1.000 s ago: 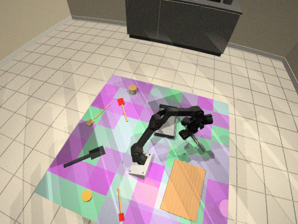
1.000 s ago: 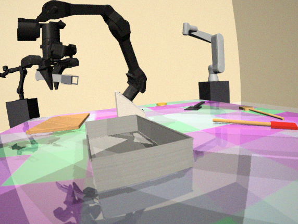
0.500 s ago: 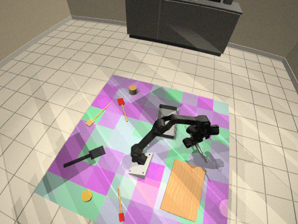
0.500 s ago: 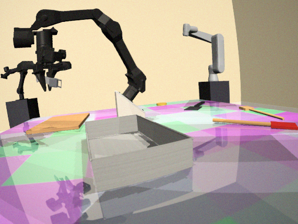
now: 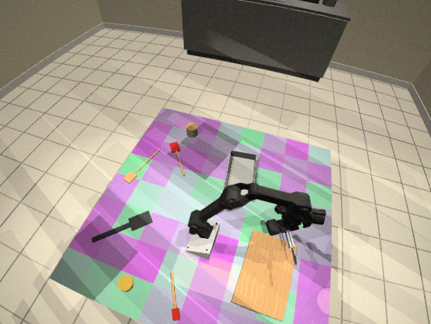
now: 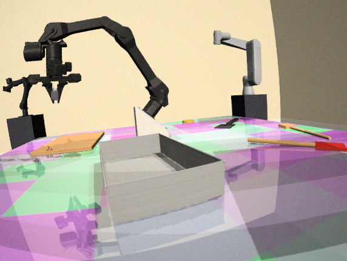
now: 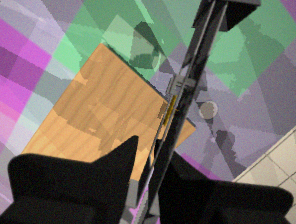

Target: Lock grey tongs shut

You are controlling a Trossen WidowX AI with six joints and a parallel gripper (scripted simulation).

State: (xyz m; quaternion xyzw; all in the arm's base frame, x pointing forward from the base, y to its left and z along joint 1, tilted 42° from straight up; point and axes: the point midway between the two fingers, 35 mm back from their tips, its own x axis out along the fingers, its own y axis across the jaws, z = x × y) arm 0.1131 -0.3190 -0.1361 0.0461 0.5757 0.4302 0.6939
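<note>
Right now my gripper tip is 160 mm past the wooden board, 10 mm to the left of it and 170 mm above it. Also, from my gripper tip: grey roasting tin 310 mm ahead, 280 mm to the left, 150 mm below; red spatula 310 mm ahead, 710 mm to the left, 170 mm below; black spatula 220 mm behind, 740 mm to the left, 170 mm below.
</note>
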